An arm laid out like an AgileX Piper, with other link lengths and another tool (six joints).
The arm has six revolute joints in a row. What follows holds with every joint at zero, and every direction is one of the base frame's.
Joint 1 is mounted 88.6 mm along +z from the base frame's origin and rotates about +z.
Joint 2 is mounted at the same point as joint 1 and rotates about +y.
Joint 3 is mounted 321.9 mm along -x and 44 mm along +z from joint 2 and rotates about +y.
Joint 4 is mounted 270.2 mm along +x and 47.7 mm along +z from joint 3 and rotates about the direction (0.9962, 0, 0.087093).
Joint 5 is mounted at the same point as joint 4 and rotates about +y.
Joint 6 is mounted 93.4 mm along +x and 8.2 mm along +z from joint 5 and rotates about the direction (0.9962, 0, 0.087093).
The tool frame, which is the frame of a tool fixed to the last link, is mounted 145.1 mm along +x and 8 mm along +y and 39.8 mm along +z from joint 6; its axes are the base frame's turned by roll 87.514, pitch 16.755 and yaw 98.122 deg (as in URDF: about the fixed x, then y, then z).
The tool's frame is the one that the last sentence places.
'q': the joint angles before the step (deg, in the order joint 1, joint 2, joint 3, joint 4, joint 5, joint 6). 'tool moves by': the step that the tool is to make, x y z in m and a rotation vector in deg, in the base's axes. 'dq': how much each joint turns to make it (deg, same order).
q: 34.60, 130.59, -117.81, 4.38, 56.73, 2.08
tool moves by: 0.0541, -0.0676, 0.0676, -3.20, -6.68, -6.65
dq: -5.38, -0.41, -11.61, -7.11, 8.01, 1.82
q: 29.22, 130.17, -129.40, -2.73, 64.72, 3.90
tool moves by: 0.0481, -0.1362, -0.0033, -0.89, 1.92, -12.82
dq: -12.65, -0.05, -0.29, -0.10, 2.46, 0.05
